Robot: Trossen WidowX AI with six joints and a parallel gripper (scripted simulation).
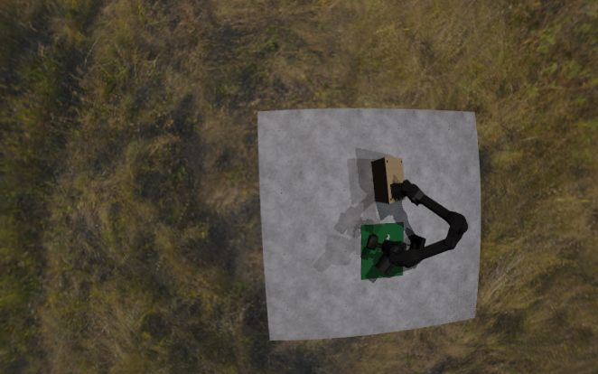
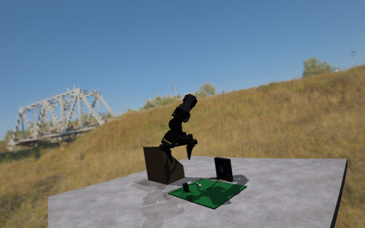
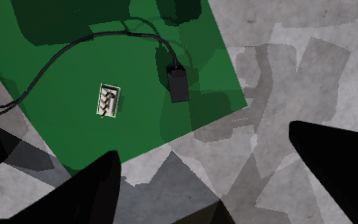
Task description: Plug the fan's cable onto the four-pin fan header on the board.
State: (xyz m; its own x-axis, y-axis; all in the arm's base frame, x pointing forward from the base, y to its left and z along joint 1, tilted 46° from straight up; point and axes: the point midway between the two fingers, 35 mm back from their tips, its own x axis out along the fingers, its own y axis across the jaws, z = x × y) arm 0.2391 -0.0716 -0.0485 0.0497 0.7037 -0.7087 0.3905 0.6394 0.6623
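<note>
My gripper tip is 130 mm above the black fan plug. Also, from my gripper tip: black fan 90 mm ahead, 220 mm to the left, 100 mm below; green board 90 mm ahead, 50 mm to the left, 170 mm below; four-pin header 20 mm ahead, 80 mm to the left, 160 mm below.
</note>
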